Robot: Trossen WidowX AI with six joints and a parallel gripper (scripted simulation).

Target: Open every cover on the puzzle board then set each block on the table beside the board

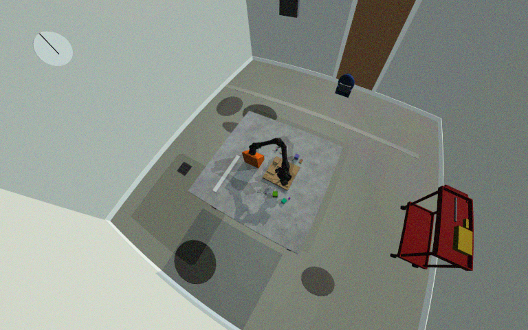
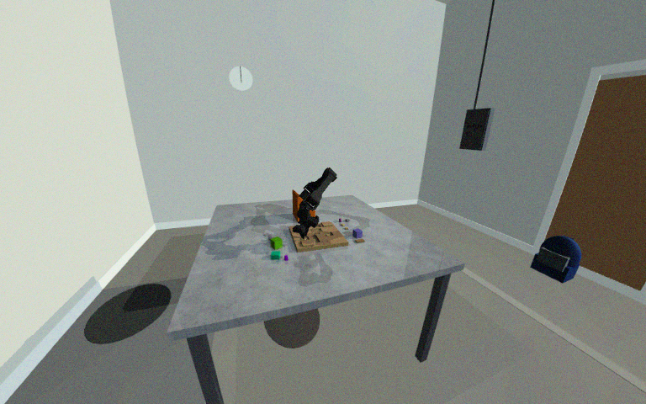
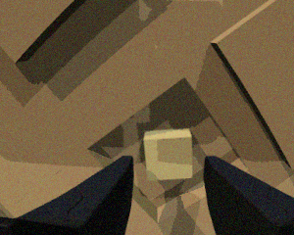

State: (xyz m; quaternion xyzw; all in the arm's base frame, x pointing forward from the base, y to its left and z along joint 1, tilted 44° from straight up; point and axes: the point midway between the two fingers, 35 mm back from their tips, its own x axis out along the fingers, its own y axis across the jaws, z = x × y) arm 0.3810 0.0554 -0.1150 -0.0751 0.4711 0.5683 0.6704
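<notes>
Right now the green block is 3 cm ahead of my gripper tip and 16 cm to the right of it. The rest, counted from my gripper tip: small brown piece (6 cm ahead, 32 cm to the left, 2 cm below); then teal block (14 cm ahead, 17 cm to the right, 1 cm below); then small purple block (17 cm ahead, 12 cm to the right, 1 cm below).
</notes>
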